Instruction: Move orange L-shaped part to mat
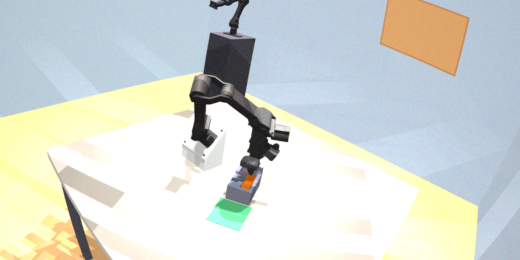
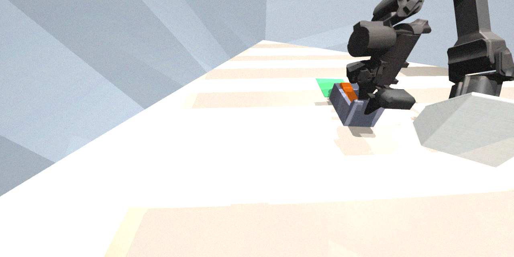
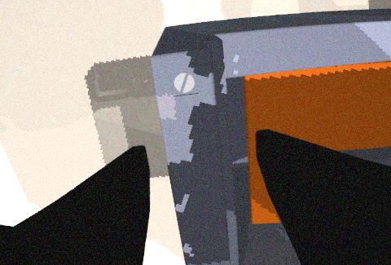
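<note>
My gripper tip is now 50 mm to the left of the orange L-shaped part, 20 mm short of it and 10 mm above it. Round my gripper tip: green mat: 200 mm to the right, 100 mm ahead, 70 mm below.
</note>
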